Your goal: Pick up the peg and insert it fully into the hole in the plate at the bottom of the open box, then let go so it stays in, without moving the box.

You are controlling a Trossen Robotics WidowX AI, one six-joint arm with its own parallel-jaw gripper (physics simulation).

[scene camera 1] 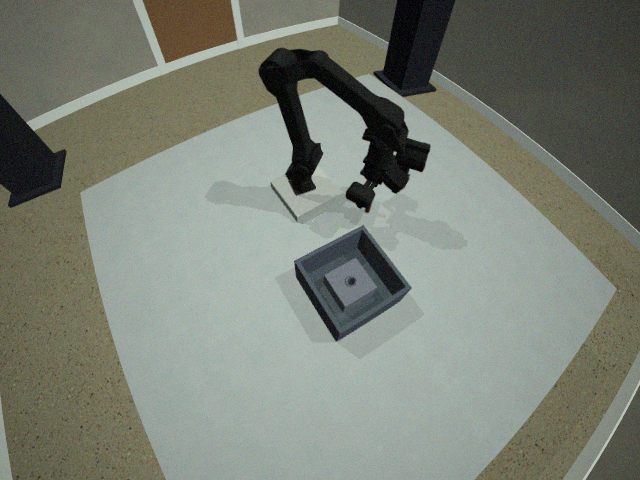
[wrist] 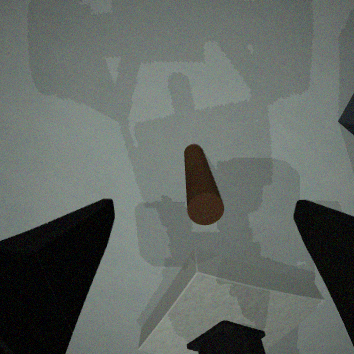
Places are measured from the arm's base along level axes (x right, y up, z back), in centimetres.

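Where they show: gripper, fingertip midpoint: [wrist: 206, 209]; arm's base at its link origin: [scene camera 1: 302, 184] [wrist: 225, 339].
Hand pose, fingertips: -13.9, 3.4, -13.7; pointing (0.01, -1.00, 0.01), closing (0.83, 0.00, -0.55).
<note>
Each offset is from my fingertips to the top centre of the thing, as dx, dy, dz. Level surfaces: height alone.
The brown peg {-0.8, +1.7, -0.6} [scene camera 1: 368, 208] [wrist: 201, 175] stands upright on the pale mat, its top end facing the wrist camera. In the scene view the gripper hides most of it. My gripper [scene camera 1: 366, 203] [wrist: 206, 209] is open, with one finger on each side of the peg in the wrist view and nothing held. How far the fingertips are above or around the peg's top cannot be told. The open grey box {+15.3, +3.5, -20.0} [scene camera 1: 316, 300] stands in front of the arm. The light plate {+15.3, -0.3, -20.0} [scene camera 1: 338, 283] lies at its bottom, with a dark round hole [scene camera 1: 350, 281] near its middle.
The arm's pale base block [scene camera 1: 285, 195] [wrist: 200, 305] stands close to the peg. The box's raised walls surround the plate. Dark pillars [scene camera 1: 419, 46] [scene camera 1: 25, 160] stand at the back right and left, beyond or beside the pale mat {dy -6.4} [scene camera 1: 217, 361].
</note>
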